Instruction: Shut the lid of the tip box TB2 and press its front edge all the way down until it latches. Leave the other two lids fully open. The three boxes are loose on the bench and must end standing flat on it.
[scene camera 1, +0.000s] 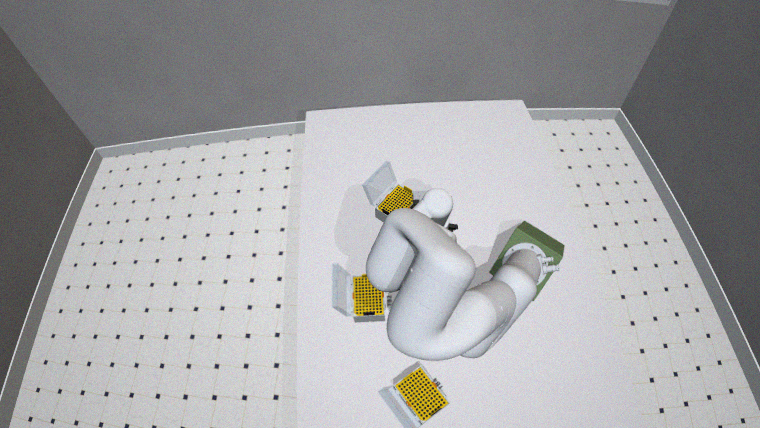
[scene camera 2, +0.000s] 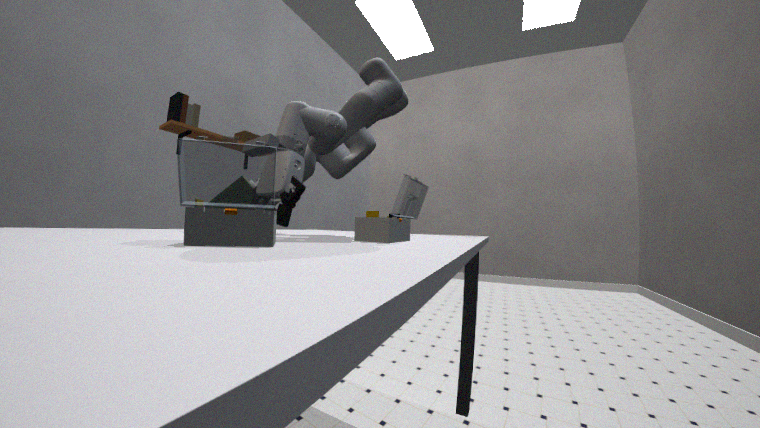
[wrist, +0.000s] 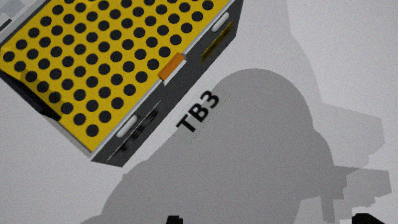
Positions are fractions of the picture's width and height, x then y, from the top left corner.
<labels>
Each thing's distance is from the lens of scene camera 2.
my gripper (scene camera 2: 0.35, 0.52): 56 cm
tip box (scene camera 2: 0.27, 0.53): 40 cm
</labels>
